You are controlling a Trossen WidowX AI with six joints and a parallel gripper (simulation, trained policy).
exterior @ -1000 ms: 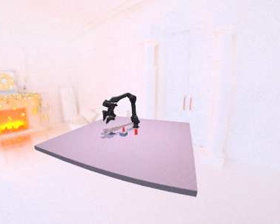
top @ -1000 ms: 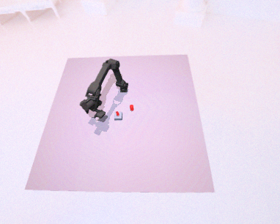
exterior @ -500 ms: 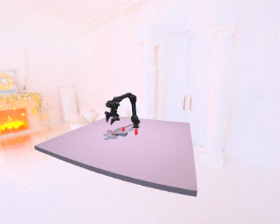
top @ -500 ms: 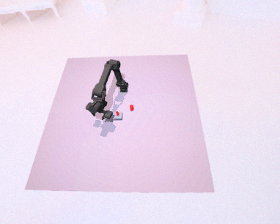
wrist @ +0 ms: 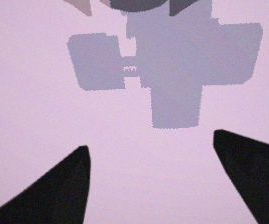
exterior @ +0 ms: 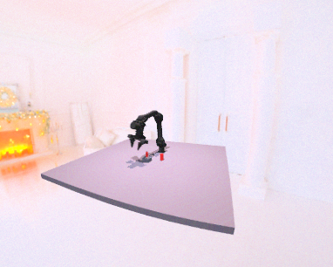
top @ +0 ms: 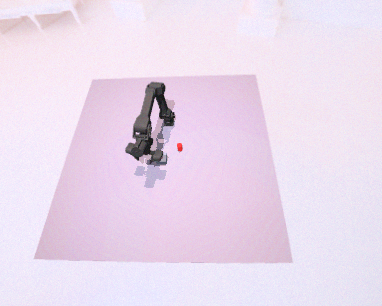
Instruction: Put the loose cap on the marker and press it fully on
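My gripper tip is now 18 cm to the right of the red cap, 15 cm past it and 10 cm above it. The rest, counted from my gripper tip: holder block: 11 cm below, 8 cm behind, 7 cm to the left.
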